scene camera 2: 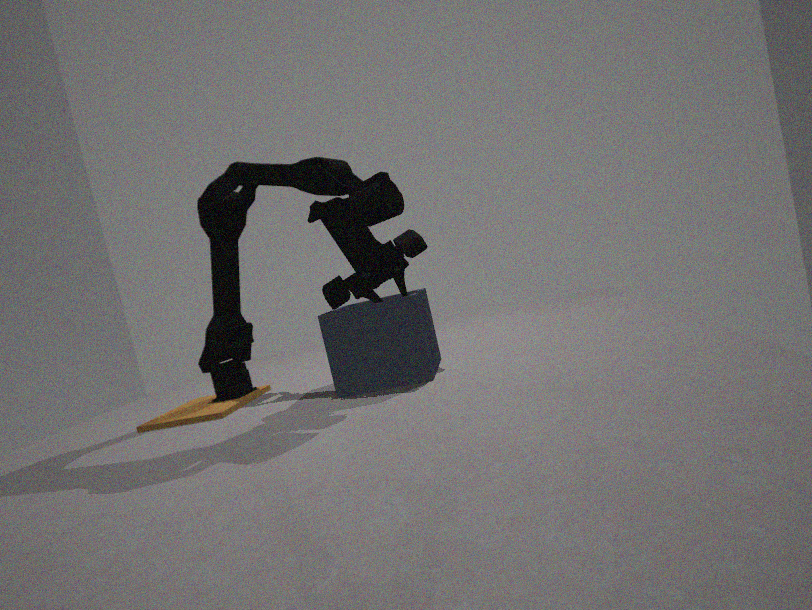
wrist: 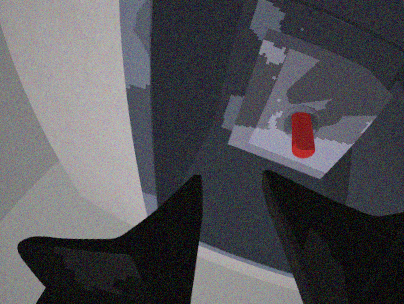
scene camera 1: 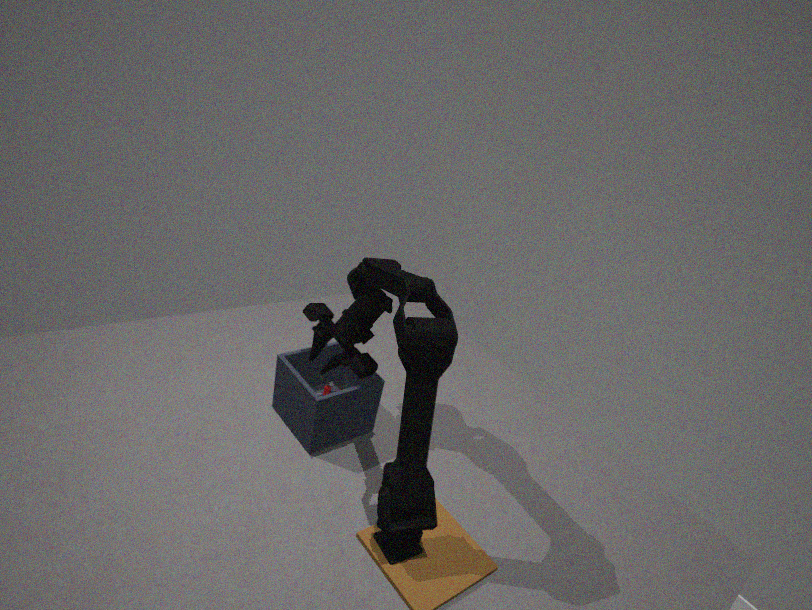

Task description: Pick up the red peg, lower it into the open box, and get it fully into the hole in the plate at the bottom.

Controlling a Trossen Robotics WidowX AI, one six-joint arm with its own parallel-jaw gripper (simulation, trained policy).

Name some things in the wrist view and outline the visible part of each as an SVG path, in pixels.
The gripper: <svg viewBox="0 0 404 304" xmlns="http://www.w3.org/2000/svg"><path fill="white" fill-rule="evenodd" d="M202 175L191 176L173 196L163 201L155 212L151 212L148 218L140 221L137 226L134 225L133 229L121 234L120 237L110 240L69 240L33 236L17 244L17 252L21 260L45 286L36 304L190 304L203 218ZM262 172L262 189L268 213L282 242L303 304L404 304L404 212L380 217L372 214L369 216L353 209L352 206L350 208L319 195L318 192L311 191L310 188L299 185L286 176L280 176L272 171Z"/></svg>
A red peg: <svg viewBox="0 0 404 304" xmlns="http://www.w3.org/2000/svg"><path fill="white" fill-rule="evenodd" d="M292 113L292 153L296 157L300 157L300 159L306 159L306 157L310 157L315 153L314 129L312 129L311 115L304 112Z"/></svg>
A plate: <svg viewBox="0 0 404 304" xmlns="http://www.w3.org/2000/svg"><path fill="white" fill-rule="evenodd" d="M268 28L263 43L260 44L259 55L256 56L258 60L252 68L246 96L227 145L246 149L295 171L307 173L315 179L322 179L322 176L334 167L336 161L342 159L347 149L363 135L365 129L379 116L381 109L393 96L368 68L365 70L360 64L324 50L316 44ZM311 115L315 153L306 159L300 159L292 153L292 113Z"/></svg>
